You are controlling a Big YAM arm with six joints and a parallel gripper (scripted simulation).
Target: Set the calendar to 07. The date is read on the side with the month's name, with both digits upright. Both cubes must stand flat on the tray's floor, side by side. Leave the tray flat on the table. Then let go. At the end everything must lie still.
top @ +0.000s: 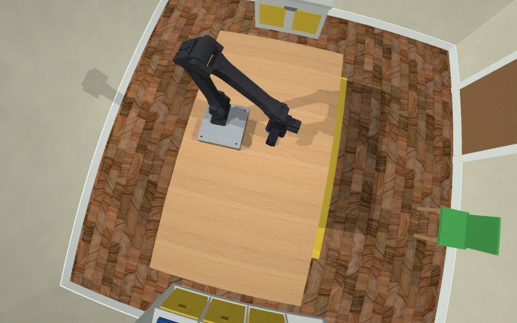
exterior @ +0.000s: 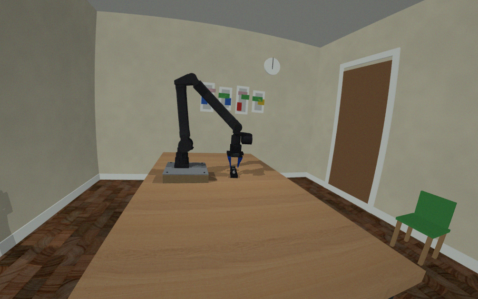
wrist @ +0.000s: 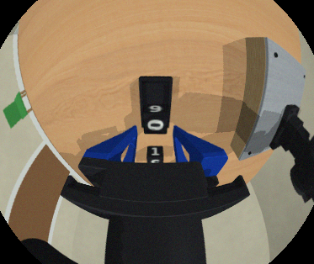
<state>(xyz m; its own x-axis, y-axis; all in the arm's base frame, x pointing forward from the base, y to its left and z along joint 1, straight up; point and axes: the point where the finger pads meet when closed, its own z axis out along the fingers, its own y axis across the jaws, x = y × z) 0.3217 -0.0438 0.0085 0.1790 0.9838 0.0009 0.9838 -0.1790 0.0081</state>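
Now: the black cube 30 mm below my hand. From my hand the other things lie so: black tray (20 mm to the right, 50 mm below).
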